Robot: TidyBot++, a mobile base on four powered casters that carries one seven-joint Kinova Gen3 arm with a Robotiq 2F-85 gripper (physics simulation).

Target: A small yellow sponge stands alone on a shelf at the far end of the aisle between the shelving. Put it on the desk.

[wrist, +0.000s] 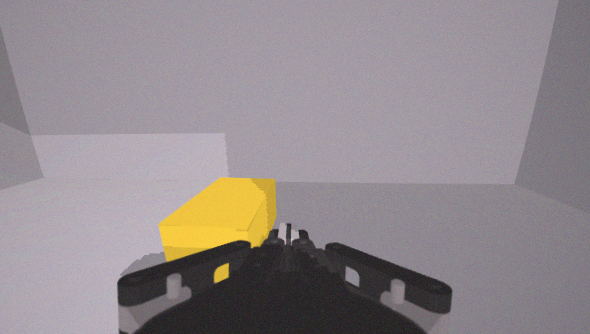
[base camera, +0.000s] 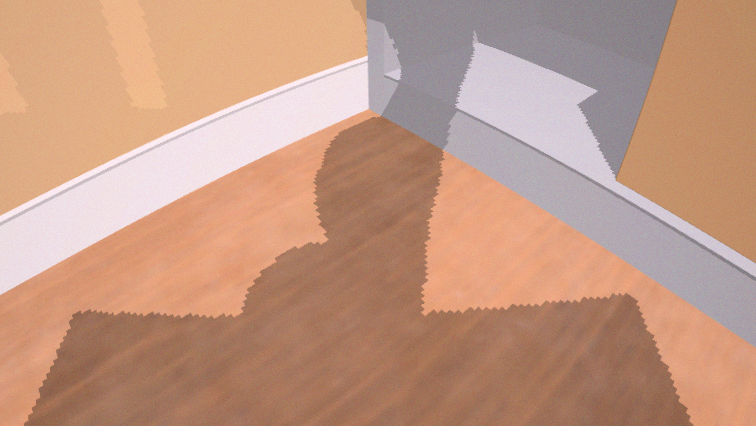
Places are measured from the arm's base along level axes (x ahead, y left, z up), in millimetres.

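Pixels of known places: gripper, between the fingertips: (wrist: pixel 288 235).
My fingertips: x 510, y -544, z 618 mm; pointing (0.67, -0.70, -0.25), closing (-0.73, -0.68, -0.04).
Ahead of a thing's pixels: the offset from my fingertips to its top centre. "spot": to the spot under its first point. Level surfaces: height alone.
In the wrist view the yellow sponge {14 mm left, 57 mm ahead, 21 mm up} (wrist: pixel 212 207) lies on the light grey shelf {24 mm down} (wrist: pixel 425 240), left of the fingertips. Its long side runs away from the camera, and its near lower part is hidden behind the left finger. My gripper (wrist: pixel 288 235) is shut with its fingertips together and nothing between them. The tips appear just right of the sponge's right side; whether they touch it I cannot tell. The desk does not show in either view. The sponge and the gripper do not show in the base camera view.
In the wrist view the shelf's back panel {spot: 220 mm right, 33 mm ahead, 119 mm up} (wrist: pixel 375 90) rises behind the sponge, with side panels at left and right (wrist: pixel 565 110). In the base camera view a grey shelving unit (base camera: pixel 529 142) stands close at the right, and a wall with a white baseboard (base camera: pixel 185 153) runs along the left.
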